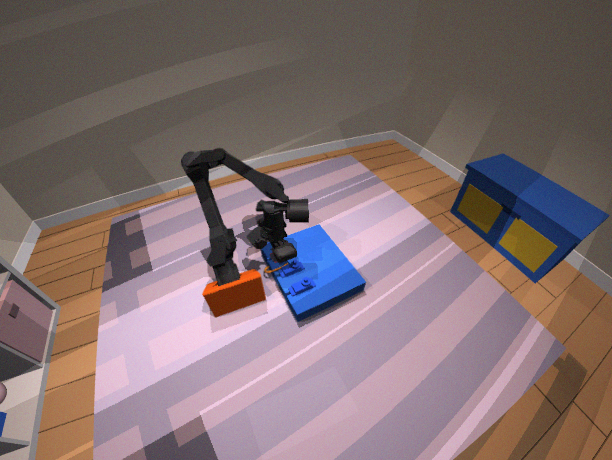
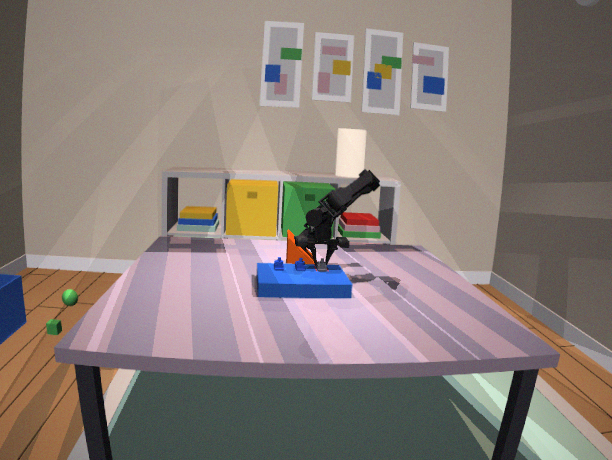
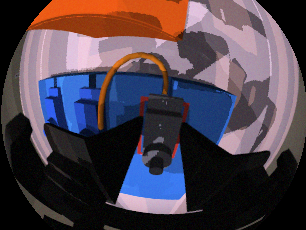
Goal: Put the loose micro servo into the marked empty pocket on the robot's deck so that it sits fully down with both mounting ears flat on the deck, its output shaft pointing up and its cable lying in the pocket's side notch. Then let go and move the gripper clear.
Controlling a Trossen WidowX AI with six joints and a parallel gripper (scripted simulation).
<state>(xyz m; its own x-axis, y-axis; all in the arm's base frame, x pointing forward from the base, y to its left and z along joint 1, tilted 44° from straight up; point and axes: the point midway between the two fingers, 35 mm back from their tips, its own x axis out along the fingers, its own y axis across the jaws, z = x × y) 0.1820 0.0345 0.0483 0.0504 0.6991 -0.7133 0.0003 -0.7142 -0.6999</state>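
Right now my gripper tip is 12 cm short of the blue deck, 7 cm to the left of it and 3 cm above it.
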